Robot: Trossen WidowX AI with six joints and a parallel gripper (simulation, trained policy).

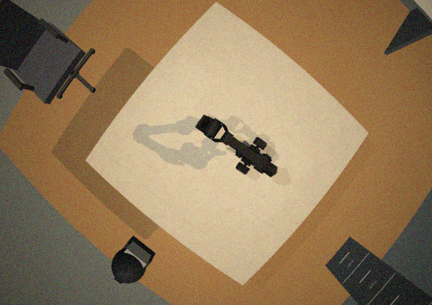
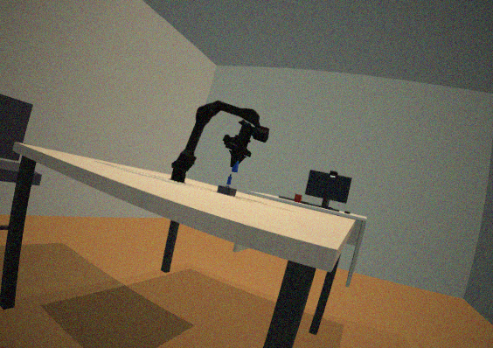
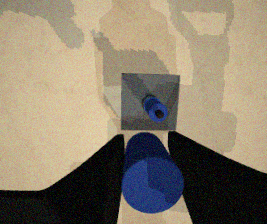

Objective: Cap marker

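The grey holder block lies 10 mm behind my gripper tip, 10 mm to the left of it and 110 mm below it. Also, from my gripper tip: blue cap (10 mm ahead, 10 mm above).
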